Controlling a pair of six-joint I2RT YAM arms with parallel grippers.
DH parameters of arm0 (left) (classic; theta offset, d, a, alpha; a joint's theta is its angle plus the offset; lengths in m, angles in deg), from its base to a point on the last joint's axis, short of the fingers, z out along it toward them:
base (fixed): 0 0 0 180
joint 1: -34.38 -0.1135 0.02 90
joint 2: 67.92 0 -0.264 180
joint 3: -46.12 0 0.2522 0
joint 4: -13.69 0 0.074 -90
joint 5: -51.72 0 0 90
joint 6: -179.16 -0.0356 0 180
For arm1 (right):
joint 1: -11.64 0.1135 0.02 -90
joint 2: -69.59 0 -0.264 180
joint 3: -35.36 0 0.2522 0
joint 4: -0.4 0 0.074 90
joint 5: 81.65 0 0 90
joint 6: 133.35 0.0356 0 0
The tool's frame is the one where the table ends.
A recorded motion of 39 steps. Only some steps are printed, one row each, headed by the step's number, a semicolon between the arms.
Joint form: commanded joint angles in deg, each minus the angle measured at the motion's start. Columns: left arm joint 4, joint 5, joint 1, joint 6, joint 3, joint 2; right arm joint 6, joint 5, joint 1, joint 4, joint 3, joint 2.
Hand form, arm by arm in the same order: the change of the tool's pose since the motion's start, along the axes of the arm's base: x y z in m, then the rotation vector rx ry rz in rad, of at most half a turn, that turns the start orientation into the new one. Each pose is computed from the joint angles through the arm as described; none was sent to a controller.
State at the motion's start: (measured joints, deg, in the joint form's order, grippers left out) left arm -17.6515 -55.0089 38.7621 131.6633 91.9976 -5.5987; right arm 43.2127 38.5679 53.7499 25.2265 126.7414 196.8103
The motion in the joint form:
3: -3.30 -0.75 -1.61 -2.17 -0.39 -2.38; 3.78 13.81 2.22 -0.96 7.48 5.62
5: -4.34 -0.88 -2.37 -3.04 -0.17 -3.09; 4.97 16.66 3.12 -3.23 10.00 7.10
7: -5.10 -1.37 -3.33 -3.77 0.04 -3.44; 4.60 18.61 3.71 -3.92 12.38 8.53
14: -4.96 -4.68 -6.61 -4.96 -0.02 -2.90; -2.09 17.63 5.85 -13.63 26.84 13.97
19: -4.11 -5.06 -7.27 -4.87 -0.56 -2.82; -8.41 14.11 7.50 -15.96 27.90 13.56
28: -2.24 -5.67 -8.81 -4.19 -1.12 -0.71; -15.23 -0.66 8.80 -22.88 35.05 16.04
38: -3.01 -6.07 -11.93 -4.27 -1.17 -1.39; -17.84 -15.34 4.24 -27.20 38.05 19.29
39: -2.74 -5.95 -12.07 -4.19 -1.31 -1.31; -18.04 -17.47 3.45 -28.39 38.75 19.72
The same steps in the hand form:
3: -0.0086 0.0059 0.0016 0.0149 0.0108 -0.0077; 0.0065 0.0231 -0.0074 0.0436 -0.0352 -0.2078
5: -0.0103 0.0086 0.0038 0.0226 0.0079 -0.0068; 0.0061 0.0323 -0.0101 0.0410 -0.0278 -0.2438
7: -0.0112 0.0117 0.0052 0.0240 0.0074 -0.0048; 0.0074 0.0400 -0.0107 0.0339 -0.0368 -0.2658
14: -0.0102 0.0212 0.0039 -0.0074 0.0081 0.0000; 0.0171 0.0803 0.0045 -0.0881 -0.0371 -0.1940
19: -0.0102 0.0233 0.0018 -0.0133 0.0044 0.0083; 0.0061 0.0943 0.0102 -0.1987 -0.0367 -0.0862
28: -0.0061 0.0286 -0.0056 -0.0296 0.0217 0.0369; 0.0025 0.1215 0.0154 -0.2984 -0.0238 0.2153
38: -0.0087 0.0392 -0.0046 -0.0349 0.0225 0.0859; 0.0361 0.1026 -0.0070 -0.3355 0.0443 0.4061
39: -0.0086 0.0398 -0.0053 -0.0341 0.0221 0.0906; 0.0416 0.0986 -0.0093 -0.3379 0.0599 0.4313

